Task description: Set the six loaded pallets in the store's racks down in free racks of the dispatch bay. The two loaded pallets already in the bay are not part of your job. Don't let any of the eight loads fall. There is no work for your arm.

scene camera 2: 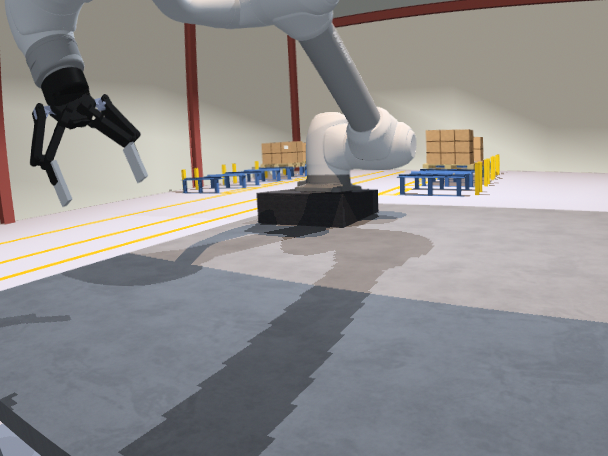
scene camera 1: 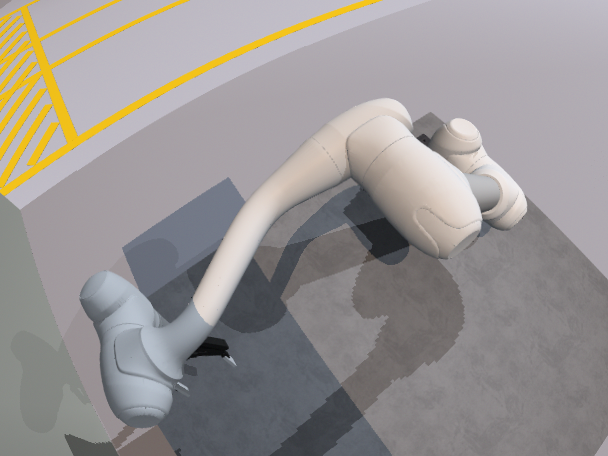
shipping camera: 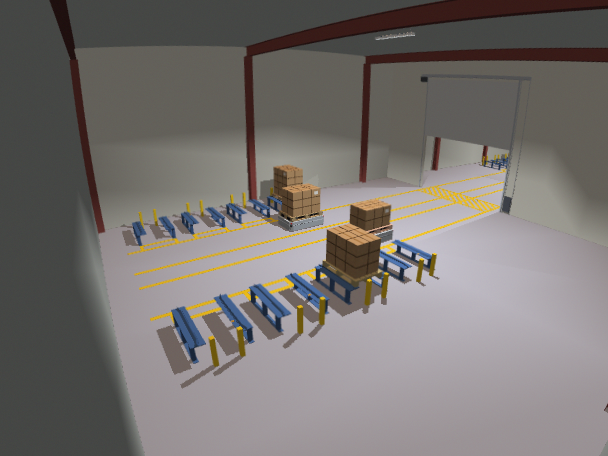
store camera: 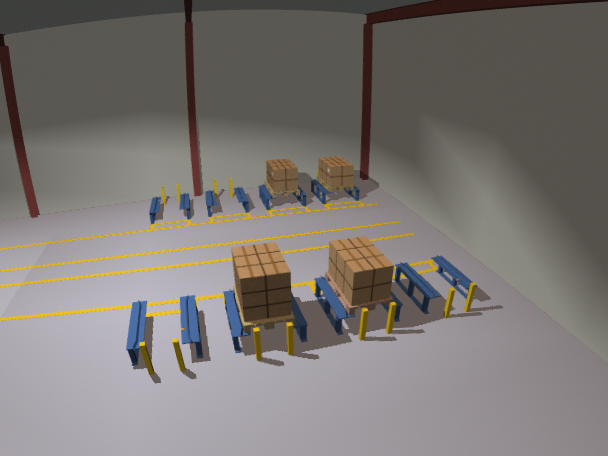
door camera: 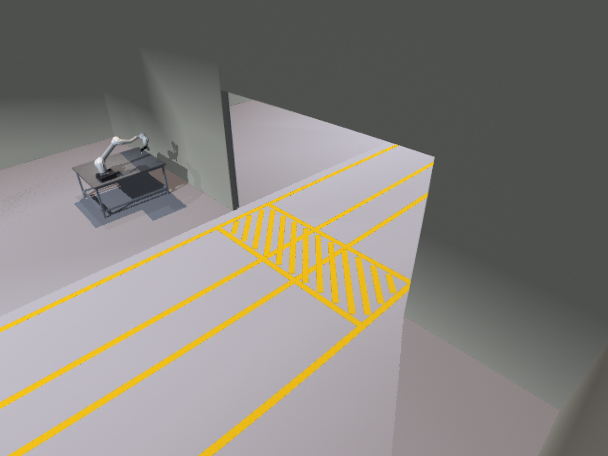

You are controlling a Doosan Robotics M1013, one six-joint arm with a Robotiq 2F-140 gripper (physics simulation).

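Where they show: gripper, fingertip midpoint: (scene camera 2: 107,190) (scene camera 1: 210,377) (door camera: 144,153); arm's base, link origin: (scene camera 2: 328,190) (door camera: 104,173).
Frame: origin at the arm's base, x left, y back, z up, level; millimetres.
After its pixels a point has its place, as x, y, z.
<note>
In the store camera, four loaded pallets stand in blue racks: two in the near row (store camera: 261,285) {-1507, 8726, 270} (store camera: 361,272) {-1599, 10270, 258} and two in the far row (store camera: 282,176) {-7286, 9850, 104} (store camera: 336,173) {-7434, 11471, 62}. In the shipping camera, one carton load (shipping camera: 300,201) {-3792, -10068, 89} rides on a low grey carrier (shipping camera: 302,221) {-3710, -10041, -563}, and another load (shipping camera: 370,215) {-1739, -8887, 81} on a second carrier (shipping camera: 384,235) {-1692, -8330, -630}, both in the lanes. One loaded pallet (shipping camera: 352,251) {253, -10918, 253} stands in a near-row rack; another load (shipping camera: 288,176) {-5472, -9688, 500} stands at the far row, its base hidden. The visible loads look upright. My gripper (scene camera 1: 206,375) {198, -971, 117} (scene camera 2: 102,182) {198, -971, 117} is open and empty above the table.
Bay racks without loads include a near-left one (shipping camera: 188,326) {245, -14426, -496} and a far-left one (shipping camera: 139,231) {-5152, -14986, -496}. Yellow posts (shipping camera: 300,320) (store camera: 363,324) stand behind the racks. The doorway has a raised grey door (shipping camera: 470,110) {-3644, -2315, 2991} and a hatched floor strip (door camera: 320,265) {-4259, -2197, -843}. My arm's table (door camera: 90,175) {325, 223, -92} stands near a wall.
</note>
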